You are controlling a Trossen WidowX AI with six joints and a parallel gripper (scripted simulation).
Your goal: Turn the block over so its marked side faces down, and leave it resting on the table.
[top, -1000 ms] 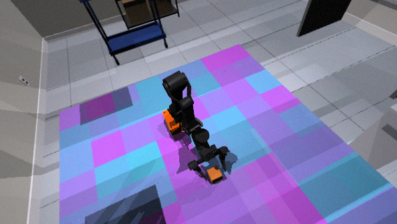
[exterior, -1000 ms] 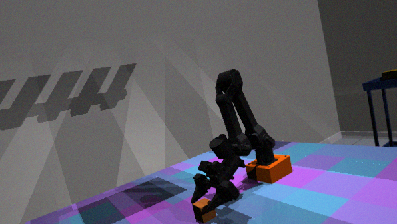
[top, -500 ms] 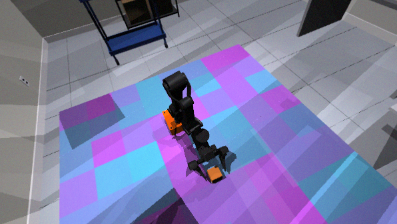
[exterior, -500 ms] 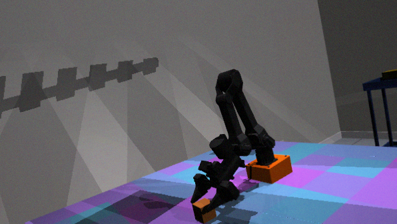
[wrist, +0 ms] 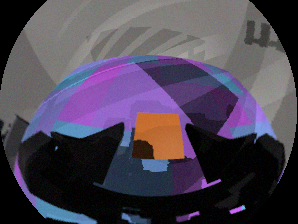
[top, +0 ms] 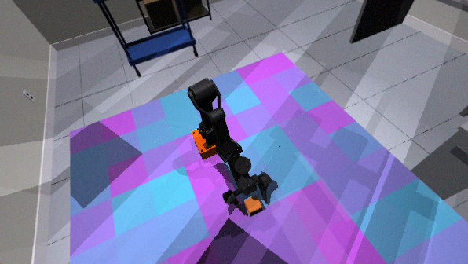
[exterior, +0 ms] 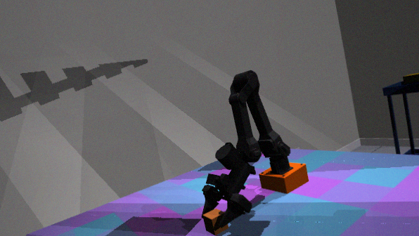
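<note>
Right now the orange block is 30 mm behind my gripper tip and 10 mm below it.
</note>
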